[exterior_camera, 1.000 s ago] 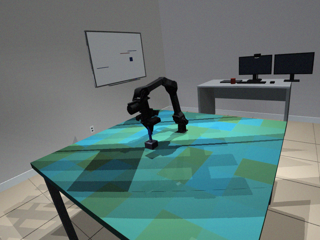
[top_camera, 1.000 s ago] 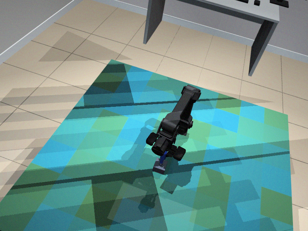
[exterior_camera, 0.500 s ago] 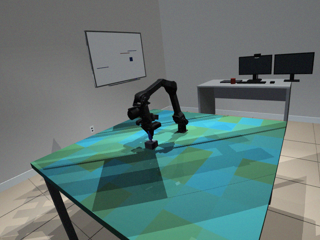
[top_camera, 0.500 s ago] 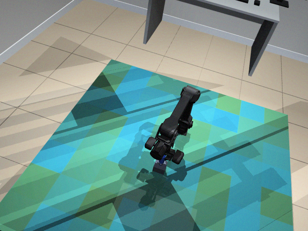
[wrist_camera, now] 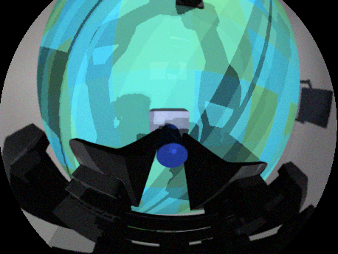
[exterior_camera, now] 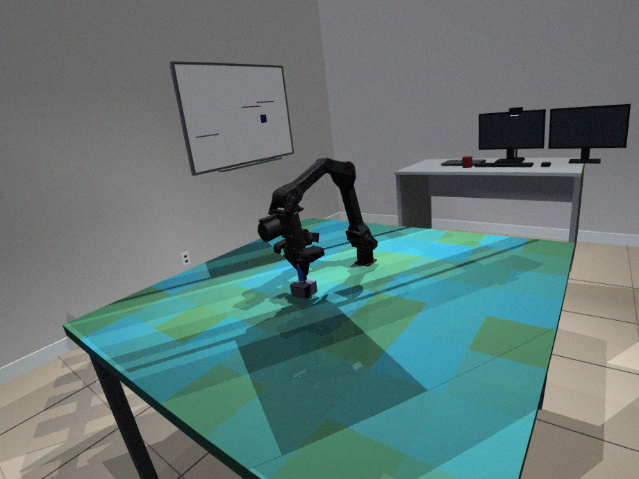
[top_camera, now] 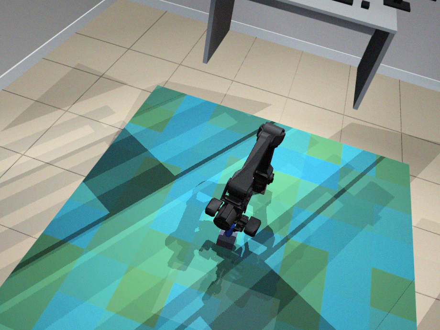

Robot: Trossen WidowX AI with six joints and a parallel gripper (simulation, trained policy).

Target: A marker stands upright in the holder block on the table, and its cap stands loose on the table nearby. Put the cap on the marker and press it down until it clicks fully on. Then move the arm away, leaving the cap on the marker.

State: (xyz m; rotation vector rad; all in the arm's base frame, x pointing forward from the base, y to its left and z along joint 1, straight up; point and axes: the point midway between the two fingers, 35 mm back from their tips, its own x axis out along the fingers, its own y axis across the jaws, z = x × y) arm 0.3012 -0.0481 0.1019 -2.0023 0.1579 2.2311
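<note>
My gripper tip is now 10 mm short of the blue cap and 10 mm below it. Round my gripper tip: grey holder block 10 mm ahead, 50 mm below.
</note>
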